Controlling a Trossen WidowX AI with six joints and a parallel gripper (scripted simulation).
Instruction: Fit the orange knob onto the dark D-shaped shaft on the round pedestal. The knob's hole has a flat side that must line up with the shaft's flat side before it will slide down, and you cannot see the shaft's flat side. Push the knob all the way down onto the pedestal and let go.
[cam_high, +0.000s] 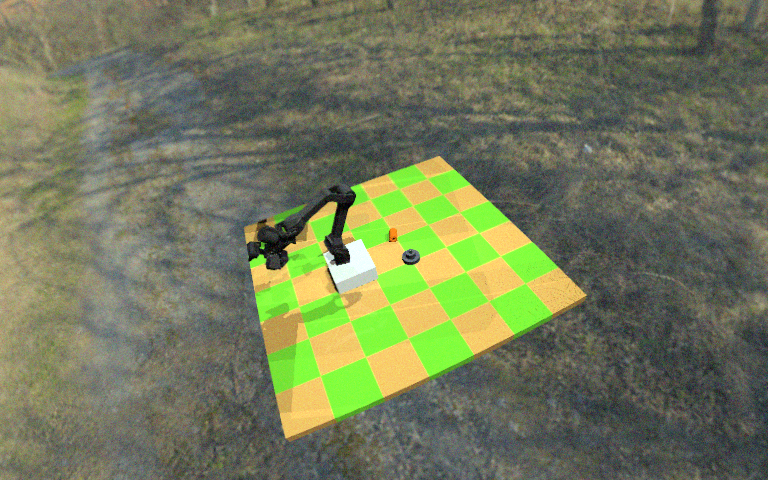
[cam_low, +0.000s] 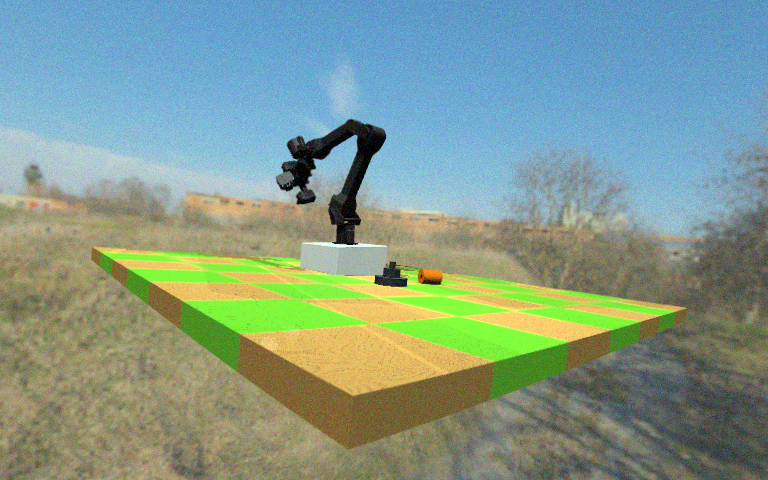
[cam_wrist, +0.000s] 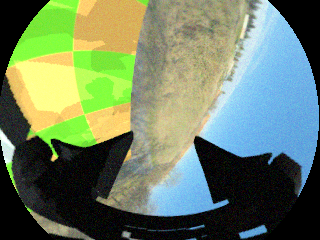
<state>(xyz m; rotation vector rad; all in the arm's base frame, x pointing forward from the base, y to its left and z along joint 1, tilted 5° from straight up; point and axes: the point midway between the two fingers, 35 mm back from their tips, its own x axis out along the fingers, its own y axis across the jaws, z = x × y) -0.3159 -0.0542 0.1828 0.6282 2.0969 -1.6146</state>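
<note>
My gripper tip is now 610 mm short of the orange knob, 210 mm to the right of it and 230 mm above it. Also, from my gripper tip: round dark pedestal 660 mm ahead, 40 mm to the left, 220 mm below.
</note>
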